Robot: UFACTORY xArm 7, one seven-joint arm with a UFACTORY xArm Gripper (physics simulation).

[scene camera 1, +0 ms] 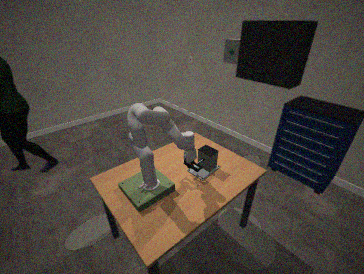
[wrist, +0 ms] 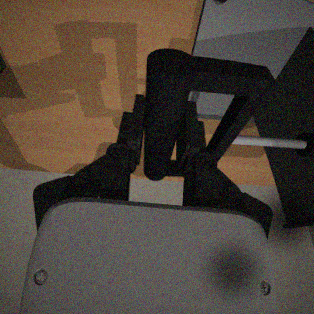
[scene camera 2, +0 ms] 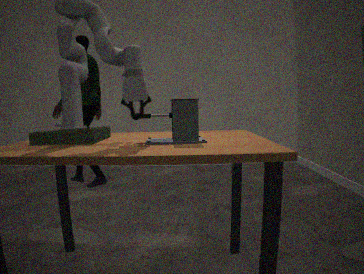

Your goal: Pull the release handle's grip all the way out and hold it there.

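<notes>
The release handle's black grip (wrist: 162, 110) is a thick bar between the fingers in the wrist view, with black arms joining it to a thin metal rod (wrist: 272, 143) (scene camera 2: 161, 115). The rod runs level into the side of a dark box (scene camera 1: 208, 157) (scene camera 2: 185, 121) (wrist: 292, 130), and a length of it shows outside the box. My gripper (scene camera 2: 136, 116) (wrist: 162, 112) points down beside the box, above the table, and is shut on the grip. In scene camera 1, the fingers are small and dark, so the hold is hard to see there.
The box stands on a light base plate (scene camera 1: 201, 174) (scene camera 2: 156, 141) (wrist: 225, 45) on the wooden table (scene camera 1: 165, 240) (scene camera 2: 235, 151). The arm stands on a green block (scene camera 1: 131, 192) (scene camera 2: 50, 138). A blue drawer cabinet (scene camera 1: 310, 145) and a person (scene camera 1: 14, 112) (scene camera 2: 92, 90) are beyond the table.
</notes>
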